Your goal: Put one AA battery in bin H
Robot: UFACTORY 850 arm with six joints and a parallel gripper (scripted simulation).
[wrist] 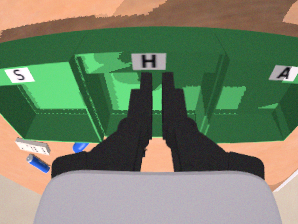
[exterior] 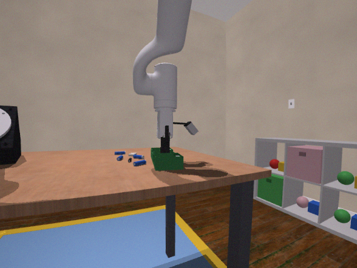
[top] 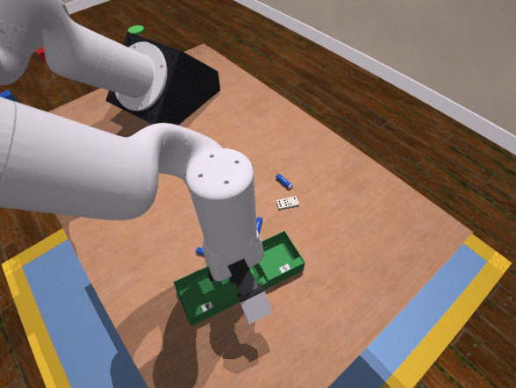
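The green three-compartment bin is 10 mm to the left of my hand and 20 mm below it. Also, from my hand: blue battery 100 mm behind, 30 mm below; white domino 50 mm behind, 220 mm to the left, 30 mm below; thin black battery 110 mm behind, 80 mm to the left, 30 mm below.
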